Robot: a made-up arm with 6 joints. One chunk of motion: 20 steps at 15 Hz.
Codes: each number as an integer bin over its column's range. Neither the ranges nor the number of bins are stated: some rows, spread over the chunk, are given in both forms.
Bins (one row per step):
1: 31 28 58 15 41 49
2: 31 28 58 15 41 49
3: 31 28 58 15 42 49
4: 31 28 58 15 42 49
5: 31 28 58 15 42 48
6: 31 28 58 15 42 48
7: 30 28 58 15 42 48
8: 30 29 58 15 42 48
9: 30 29 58 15 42 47
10: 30 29 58 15 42 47
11: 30 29 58 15 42 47
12: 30 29 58 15 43 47
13: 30 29 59 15 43 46
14: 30 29 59 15 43 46
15: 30 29 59 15 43 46
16: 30 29 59 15 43 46
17: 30 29 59 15 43 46
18: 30 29 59 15 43 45
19: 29 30 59 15 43 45
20: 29 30 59 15 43 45
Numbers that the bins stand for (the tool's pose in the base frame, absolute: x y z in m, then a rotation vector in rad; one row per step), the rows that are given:
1: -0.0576 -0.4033 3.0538 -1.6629 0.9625 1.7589
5: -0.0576 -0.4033 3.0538 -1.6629 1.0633 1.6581
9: -0.1729 -0.2881 3.0538 -1.6629 1.0633 1.5573
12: -0.1729 -0.2881 3.0538 -1.6629 1.1641 1.5573
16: -0.1729 -0.2881 3.1690 -1.6629 1.1641 1.4565
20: -0.2881 -0.1729 3.1690 -1.6629 1.1641 1.3557
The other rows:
2: -0.0576 -0.4033 3.0538 -1.6629 0.9625 1.7589
3: -0.0576 -0.4033 3.0538 -1.6629 1.0633 1.7589
4: -0.0576 -0.4033 3.0538 -1.6629 1.0633 1.7589
6: -0.0576 -0.4033 3.0538 -1.6629 1.0633 1.6581
7: -0.1729 -0.4033 3.0538 -1.6629 1.0633 1.6581
8: -0.1729 -0.2881 3.0538 -1.6629 1.0633 1.6581
10: -0.1729 -0.2881 3.0538 -1.6629 1.0633 1.5573
11: -0.1729 -0.2881 3.0538 -1.6629 1.0633 1.5573
13: -0.1729 -0.2881 3.1690 -1.6629 1.1641 1.4565
14: -0.1729 -0.2881 3.1690 -1.6629 1.1641 1.4565
15: -0.1729 -0.2881 3.1690 -1.6629 1.1641 1.4565
17: -0.1729 -0.2881 3.1690 -1.6629 1.1641 1.4565
18: -0.1729 -0.2881 3.1690 -1.6629 1.1641 1.3557
19: -0.2881 -0.1729 3.1690 -1.6629 1.1641 1.3557

